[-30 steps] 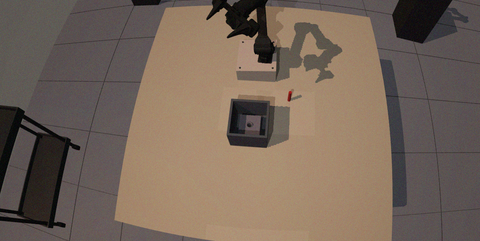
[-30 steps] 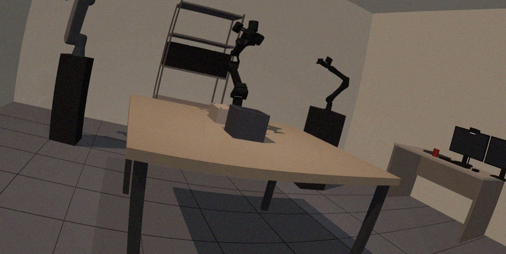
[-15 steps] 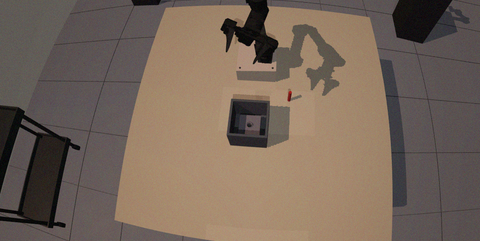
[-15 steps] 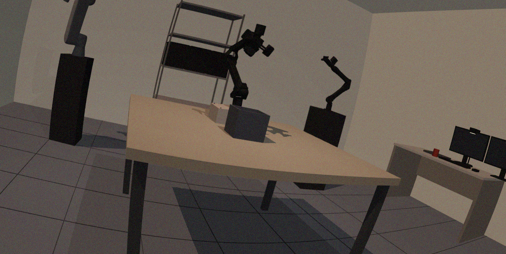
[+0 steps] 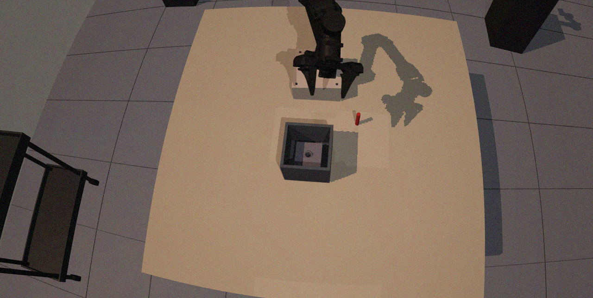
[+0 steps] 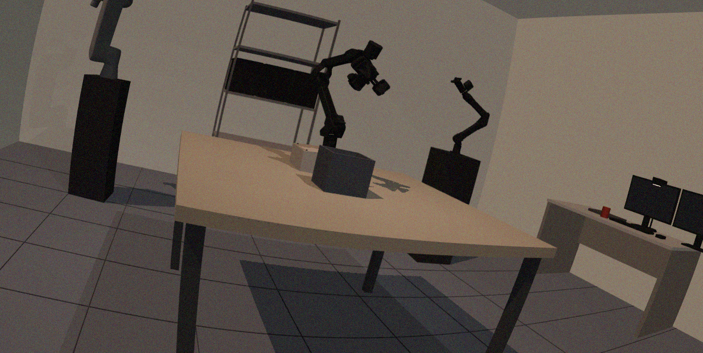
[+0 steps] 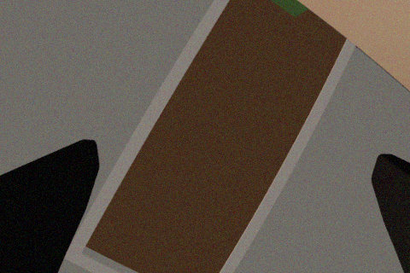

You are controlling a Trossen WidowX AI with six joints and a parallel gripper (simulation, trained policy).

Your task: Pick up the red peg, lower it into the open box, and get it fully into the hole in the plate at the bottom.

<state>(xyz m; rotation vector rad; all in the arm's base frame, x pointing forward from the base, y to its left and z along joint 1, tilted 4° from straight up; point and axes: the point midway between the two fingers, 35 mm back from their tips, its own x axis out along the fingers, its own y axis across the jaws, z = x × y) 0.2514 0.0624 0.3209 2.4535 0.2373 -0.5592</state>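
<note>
Right now the red peg is 13 cm behind my gripper tip, 9 cm to the left of it and 36 cm below it. Also, from my gripper tip: pale plate: 4 cm ahead, 6 cm to the right, 35 cm below.
</note>
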